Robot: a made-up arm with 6 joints. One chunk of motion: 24 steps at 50 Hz.
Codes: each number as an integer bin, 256 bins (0 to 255) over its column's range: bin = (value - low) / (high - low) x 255, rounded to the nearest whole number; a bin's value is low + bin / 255 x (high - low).
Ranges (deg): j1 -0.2..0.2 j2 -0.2..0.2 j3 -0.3..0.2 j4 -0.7..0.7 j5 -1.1..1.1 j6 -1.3..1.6
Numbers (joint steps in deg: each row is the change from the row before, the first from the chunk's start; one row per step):
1: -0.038 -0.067 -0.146 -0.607 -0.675 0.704
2: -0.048 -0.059 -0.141 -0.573 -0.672 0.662
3: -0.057 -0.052 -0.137 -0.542 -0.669 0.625
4: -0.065 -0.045 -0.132 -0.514 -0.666 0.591
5: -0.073 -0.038 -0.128 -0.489 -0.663 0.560
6: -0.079 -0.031 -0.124 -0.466 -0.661 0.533
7: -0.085 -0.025 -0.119 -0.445 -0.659 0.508
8: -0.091 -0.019 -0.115 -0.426 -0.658 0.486
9: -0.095 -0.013 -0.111 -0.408 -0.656 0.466
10: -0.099 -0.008 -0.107 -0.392 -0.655 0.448
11: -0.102 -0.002 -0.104 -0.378 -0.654 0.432
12: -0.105 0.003 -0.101 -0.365 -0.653 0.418
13: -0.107 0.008 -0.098 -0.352 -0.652 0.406
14: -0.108 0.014 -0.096 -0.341 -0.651 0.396
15: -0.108 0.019 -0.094 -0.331 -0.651 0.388
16: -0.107 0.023 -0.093 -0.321 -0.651 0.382
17: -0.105 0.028 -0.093 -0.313 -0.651 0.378
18: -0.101 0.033 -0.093 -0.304 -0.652 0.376
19: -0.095 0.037 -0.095 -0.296 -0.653 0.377
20: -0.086 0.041 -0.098 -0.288 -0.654 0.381
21: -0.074 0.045 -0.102 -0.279 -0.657 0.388
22: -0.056 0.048 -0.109 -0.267 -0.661 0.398
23: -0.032 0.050 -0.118 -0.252 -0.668 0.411
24: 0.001 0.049 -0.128 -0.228 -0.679 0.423
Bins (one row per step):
1: 103 85 79 17 49 176
2: 97 90 81 23 50 173
3: 91 94 83 29 50 169
4: 86 99 86 34 50 166
5: 81 103 88 38 51 164
6: 77 108 90 43 51 161
7: 73 112 92 46 51 159
8: 69 115 94 50 51 157
9: 67 119 96 53 51 155
10: 64 122 98 56 52 154
11: 62 126 100 59 52 152
12: 61 129 101 61 52 151
13: 59 133 103 63 52 150
14: 59 136 104 65 52 149
15: 59 140 105 67 52 148
16: 59 142 106 69 52 148
17: 61 145 106 70 52 148
18: 63 149 106 72 52 147
19: 67 151 105 74 52 147
20: 73 154 103 75 52 148
21: 80 156 101 77 51 148
22: 92 158 97 79 51 149
23: 107 159 93 82 50 150
24: 128 159 88 86 49 152

